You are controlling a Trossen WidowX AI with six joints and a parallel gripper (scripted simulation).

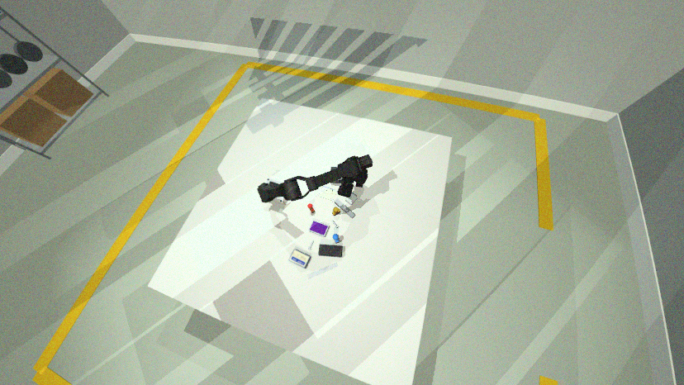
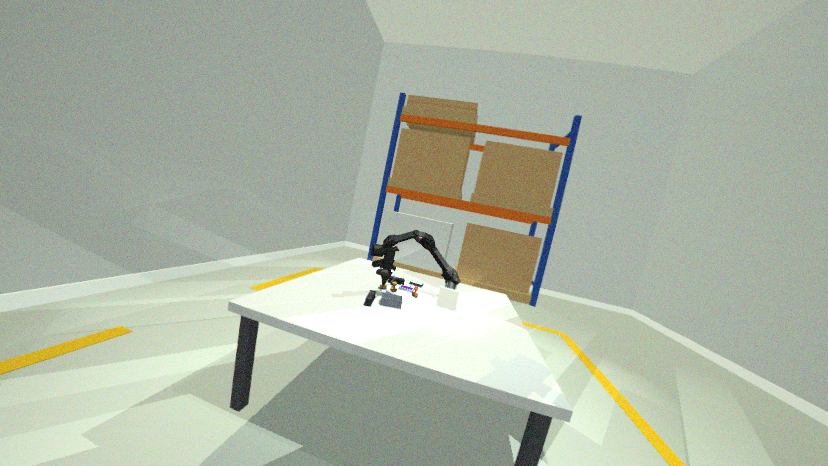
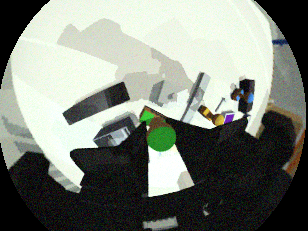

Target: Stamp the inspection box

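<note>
The purple ink pad is 25 cm to the right of my gripper tip, 8 cm behind it and 7 cm below it. The rest, counted from my gripper tip: green-knobbed stamp right at my gripper tip; then grey tray 8 cm behind, 7 cm to the left, 6 cm below; then white block 6 cm below, 4 cm to the right, 2 cm ahead.
</note>
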